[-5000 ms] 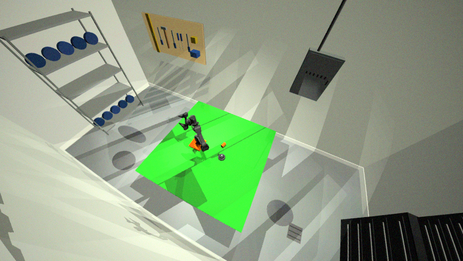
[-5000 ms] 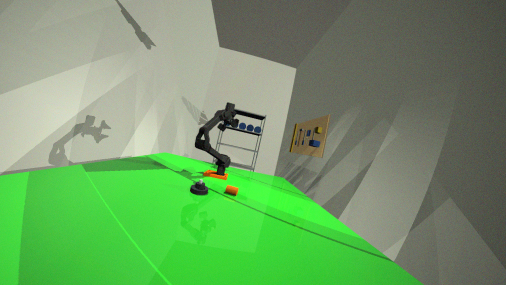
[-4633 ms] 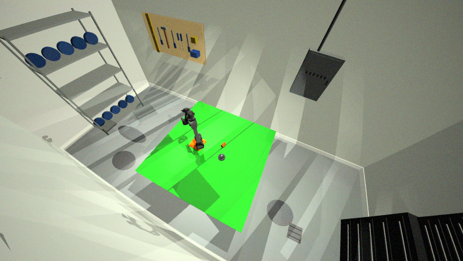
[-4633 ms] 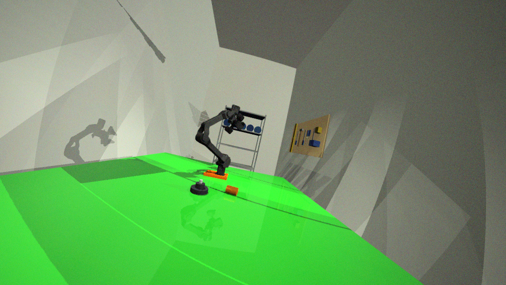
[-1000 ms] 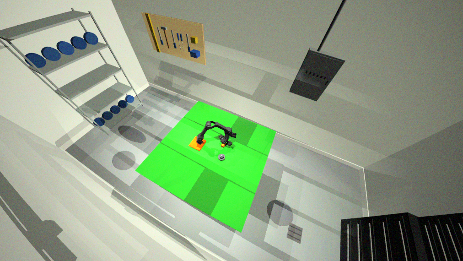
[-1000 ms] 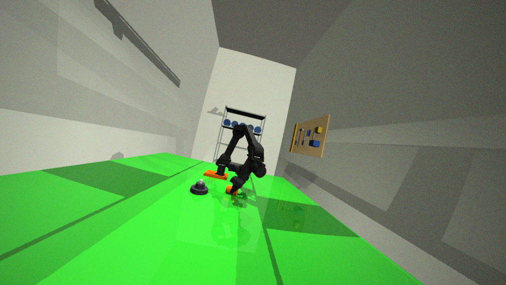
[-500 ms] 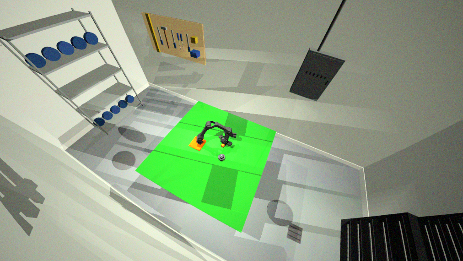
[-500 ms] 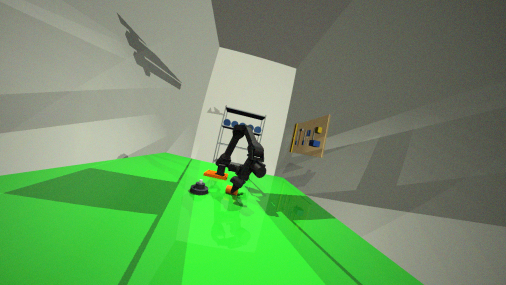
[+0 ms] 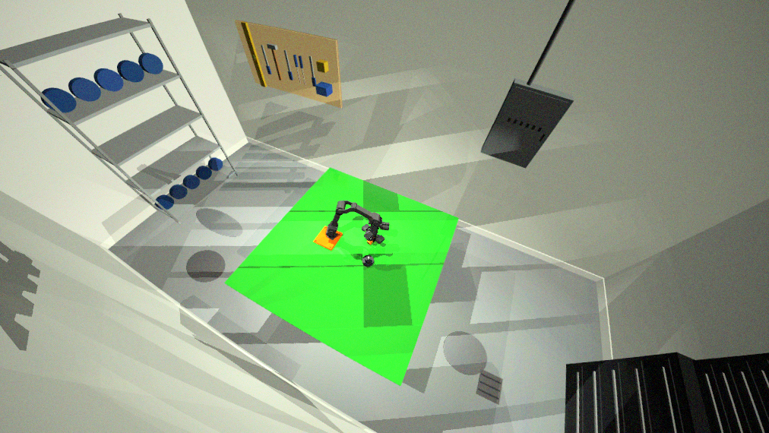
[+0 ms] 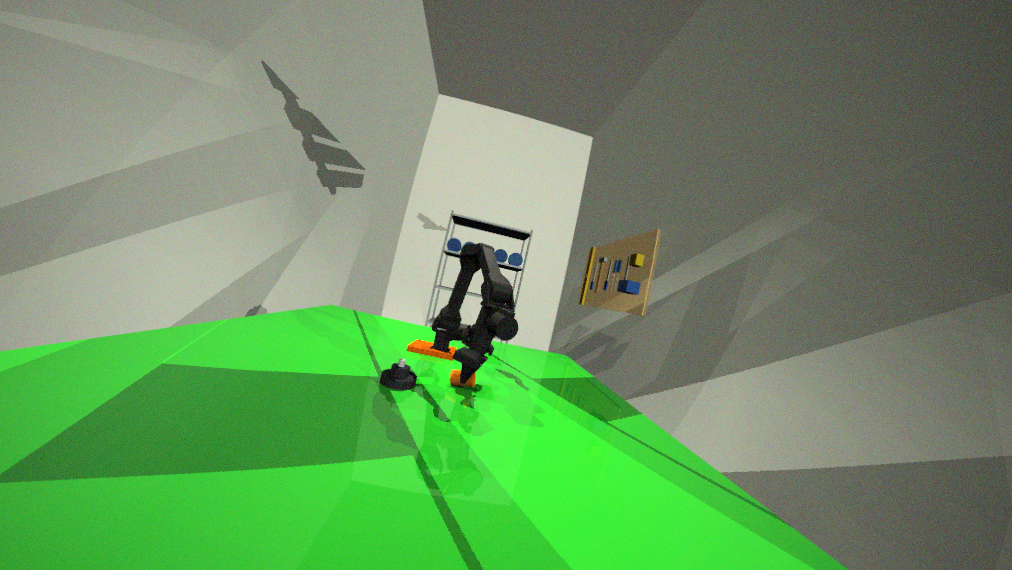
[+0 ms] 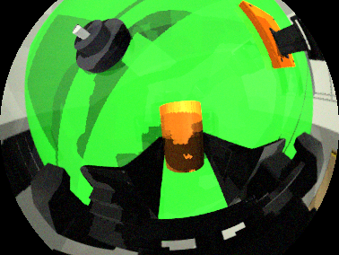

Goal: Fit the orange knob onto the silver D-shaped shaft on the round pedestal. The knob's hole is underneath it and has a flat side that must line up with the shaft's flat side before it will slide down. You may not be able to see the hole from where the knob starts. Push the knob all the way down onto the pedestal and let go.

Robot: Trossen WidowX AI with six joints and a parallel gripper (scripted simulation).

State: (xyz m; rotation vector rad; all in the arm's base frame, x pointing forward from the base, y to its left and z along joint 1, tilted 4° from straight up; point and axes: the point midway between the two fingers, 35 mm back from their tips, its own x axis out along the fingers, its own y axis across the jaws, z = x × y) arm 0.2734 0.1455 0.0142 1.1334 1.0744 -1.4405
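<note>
My gripper tip is 150 mm to the left of the dark round pedestal, 80 mm short of it and 10 mm below it. The rest, counted from my gripper tip: orange knob 10 mm to the left, 10 mm above.
</note>
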